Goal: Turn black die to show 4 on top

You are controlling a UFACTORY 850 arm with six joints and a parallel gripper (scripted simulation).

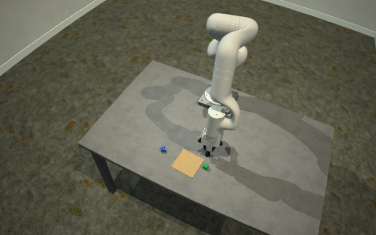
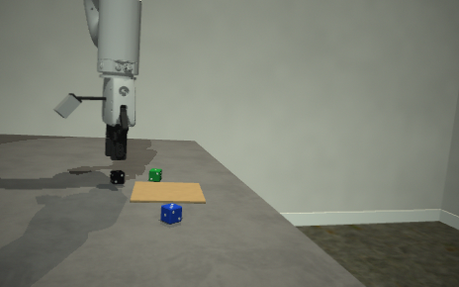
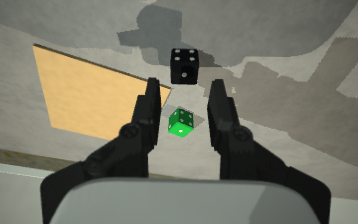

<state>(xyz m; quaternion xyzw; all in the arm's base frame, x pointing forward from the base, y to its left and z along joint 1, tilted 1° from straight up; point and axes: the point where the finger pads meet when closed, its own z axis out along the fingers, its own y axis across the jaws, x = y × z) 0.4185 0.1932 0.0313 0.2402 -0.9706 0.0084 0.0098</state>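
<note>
My hand is 60 mm above the black die. Also, from my hand: blue die (140 mm ahead, 220 mm to the right, 60 mm below); then green die (80 mm ahead, 40 mm to the left, 60 mm below); then tan mat (120 mm ahead, 60 mm to the right, 70 mm below).
</note>
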